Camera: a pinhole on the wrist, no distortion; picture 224 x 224 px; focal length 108.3 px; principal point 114.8 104.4 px. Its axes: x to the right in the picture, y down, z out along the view. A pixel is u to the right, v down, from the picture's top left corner.
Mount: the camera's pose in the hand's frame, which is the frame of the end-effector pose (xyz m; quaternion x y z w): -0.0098 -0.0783 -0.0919 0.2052 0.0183 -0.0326 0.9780
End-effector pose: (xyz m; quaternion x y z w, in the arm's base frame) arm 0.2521 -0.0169 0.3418 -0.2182 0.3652 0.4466 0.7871
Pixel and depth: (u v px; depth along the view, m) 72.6 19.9 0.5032
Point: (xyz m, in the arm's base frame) 0.8040 -0.3075 0.6647
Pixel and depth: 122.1 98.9 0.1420
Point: 0.3891 -0.0645 0.3645
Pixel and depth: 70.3 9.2 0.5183
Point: 0.8470 -0.3577 0.6752
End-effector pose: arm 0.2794 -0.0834 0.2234 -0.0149 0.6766 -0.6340 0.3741
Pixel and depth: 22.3 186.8 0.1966
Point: 0.4730 -0.1376 0.3254
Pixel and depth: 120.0 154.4 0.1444
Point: 0.2762 -0.1572 0.2925
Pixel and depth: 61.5 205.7 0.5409
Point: 0.8500 -0.4596 0.2285
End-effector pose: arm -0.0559 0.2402 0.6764 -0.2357 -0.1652 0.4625 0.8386
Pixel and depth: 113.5 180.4 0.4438
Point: -0.2840 0.3741 1.0285
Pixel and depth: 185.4 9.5 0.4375
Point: 0.4405 0.2076 1.1495
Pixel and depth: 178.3 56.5 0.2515
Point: 0.1731 0.2429 0.9152
